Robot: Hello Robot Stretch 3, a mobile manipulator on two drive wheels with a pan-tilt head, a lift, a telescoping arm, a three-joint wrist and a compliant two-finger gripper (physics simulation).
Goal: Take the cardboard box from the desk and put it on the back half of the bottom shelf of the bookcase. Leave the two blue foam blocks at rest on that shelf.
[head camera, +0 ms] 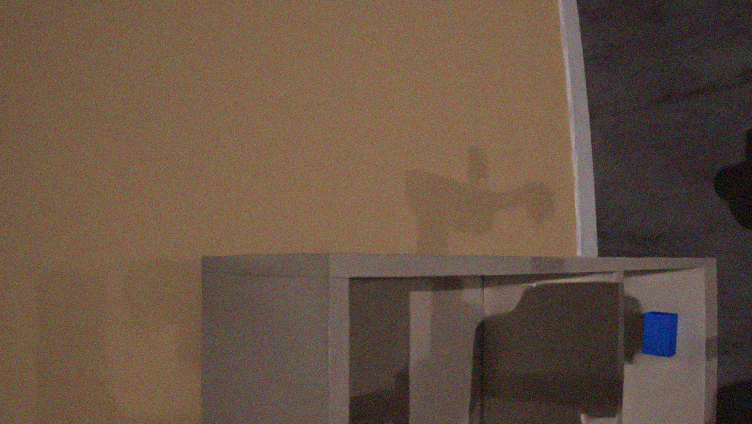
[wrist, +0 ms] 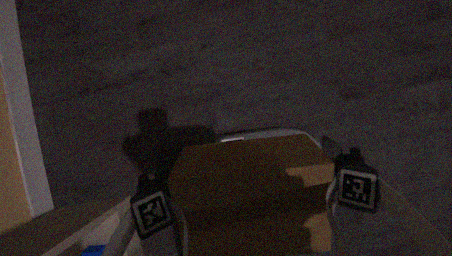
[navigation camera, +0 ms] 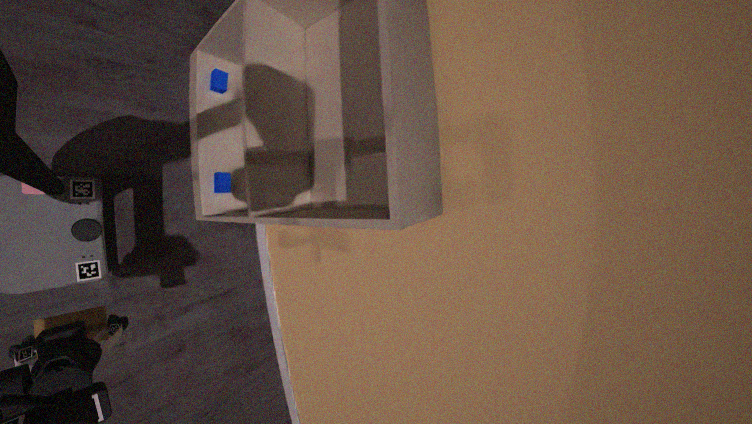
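Pixels of known places: gripper, between the fingertips: (wrist: 246, 165); robot's base, origin of its link: (navigation camera: 86, 228).
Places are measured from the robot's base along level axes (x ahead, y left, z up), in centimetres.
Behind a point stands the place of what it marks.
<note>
The cardboard box (navigation camera: 93, 317) {x 0.6, y -13.2, z 65.9 cm} (wrist: 250, 200) {x -2.1, y -15.6, z 66.6 cm} is brown and partly in shadow. My gripper (navigation camera: 70, 339) {x -2.2, y -16.6, z 61.5 cm} (wrist: 246, 165) {x -2.2, y -16.6, z 61.5 cm} is shut on it, one finger at each side, and holds it above the floor, outside the bookcase (head camera: 263, 342) {x 50.1, y 9.5, z 106.0 cm} (navigation camera: 413, 131) {x 47.2, y 20.4, z 106.0 cm}. The grey bookcase stands against the wall; both views show it turned sideways. Two blue foam blocks rest apart on its bottom shelf: one block (navigation camera: 219, 81) {x 44.3, y 64.3, z 14.6 cm} farther along, and the other block (navigation camera: 222, 182) {x 46.9, y 17.3, z 14.5 cm} near the side panel. One blue block (head camera: 659, 334) {x 47.2, y 17.2, z 14.5 cm} shows in the head view, and part of one (wrist: 93, 250) {x 47.4, y 12.9, z 13.3 cm} in the wrist view. The desk does not show.
The orange wall (head camera: 263, 131) {x 72.9, y -16.0, z 95.6 cm} (navigation camera: 526, 316) {x 73.7, y -27.9, z 129.5 cm} (wrist: 10, 190) {x 72.4, y -8.7, z 13.9 cm} meets the dark floor (head camera: 658, 131) {x 53.4, y -30.7, z 0.0 cm} (navigation camera: 210, 342) {x 39.7, y -61.6, z 0.0 cm} (wrist: 250, 65) {x -9.0, y -38.7, z 0.0 cm} at a white skirting board (head camera: 581, 158) {x 72.2, y -24.5, z 6.3 cm} (navigation camera: 276, 326) {x 75.0, y -65.3, z 6.5 cm} (wrist: 22, 115) {x 72.8, y -33.2, z 5.0 cm}. My grey base (navigation camera: 36, 242) {x -11.0, y -2.6, z 16.0 cm} is at the left of the navigation view. Robot shadows fall across the bookcase.
</note>
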